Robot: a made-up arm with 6 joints.
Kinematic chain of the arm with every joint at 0, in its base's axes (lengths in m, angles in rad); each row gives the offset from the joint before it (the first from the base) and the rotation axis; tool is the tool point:
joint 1: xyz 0 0 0.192 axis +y
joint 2: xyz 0 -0.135 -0.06 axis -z
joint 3: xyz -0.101 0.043 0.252 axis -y
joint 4: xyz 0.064 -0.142 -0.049 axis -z
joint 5: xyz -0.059 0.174 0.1 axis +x
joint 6: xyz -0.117 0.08 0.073 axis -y
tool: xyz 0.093 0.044 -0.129
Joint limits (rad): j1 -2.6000..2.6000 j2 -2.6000..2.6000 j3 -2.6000..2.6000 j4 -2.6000..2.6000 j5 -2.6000..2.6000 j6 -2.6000..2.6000
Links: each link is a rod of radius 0.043 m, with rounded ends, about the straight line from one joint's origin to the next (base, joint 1, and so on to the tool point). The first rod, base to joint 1, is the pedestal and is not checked.
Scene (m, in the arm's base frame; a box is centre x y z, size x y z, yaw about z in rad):
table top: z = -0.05
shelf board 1: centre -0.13 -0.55 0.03 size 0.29 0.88 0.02 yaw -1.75
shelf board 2: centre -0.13 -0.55 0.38 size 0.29 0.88 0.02 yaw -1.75
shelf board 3: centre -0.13 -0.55 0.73 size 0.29 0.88 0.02 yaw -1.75
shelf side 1: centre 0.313 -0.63 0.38 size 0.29 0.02 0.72 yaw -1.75
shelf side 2: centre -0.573 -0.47 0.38 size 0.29 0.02 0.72 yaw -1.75
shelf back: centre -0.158 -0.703 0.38 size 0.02 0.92 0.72 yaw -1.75
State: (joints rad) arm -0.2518 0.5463 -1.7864 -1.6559 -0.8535 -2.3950
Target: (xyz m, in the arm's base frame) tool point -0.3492 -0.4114 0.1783
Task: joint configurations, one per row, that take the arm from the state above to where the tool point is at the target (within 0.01 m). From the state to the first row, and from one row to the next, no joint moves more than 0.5 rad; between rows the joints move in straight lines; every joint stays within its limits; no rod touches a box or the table.
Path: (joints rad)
1: -0.2515 0.9570 -1.5302 -1.3765 -0.5505 -2.2505
2: -0.2512 1.3678 -1.2740 -1.0972 -0.2474 -2.1059
3: -0.2509 1.7785 -1.0178 -0.8178 0.0556 -1.9614
4: -0.2505 2.1893 -0.7616 -0.5385 0.3587 -1.8168
5: -0.2502 2.6000 -0.5054 -0.2591 0.6617 -1.6723
6: -0.3003 2.5395 -0.9243 -0.3179 0.7126 -1.8578
7: -0.3503 2.4790 -1.3432 -0.3767 0.7635 -2.0434
8: -0.4003 2.4185 -1.7621 -0.4355 0.8145 -2.2289
9: -0.4504 2.3580 -2.1811 -0.4942 0.8654 -2.4145
10: -0.5004 2.2975 -2.6000 -0.5530 0.9163 -2.6000
11: -0.5127 1.8980 -2.6000 -0.9138 0.5521 -2.6000
12: -0.5250 1.4984 -2.6000 -1.2746 0.1878 -2.6000

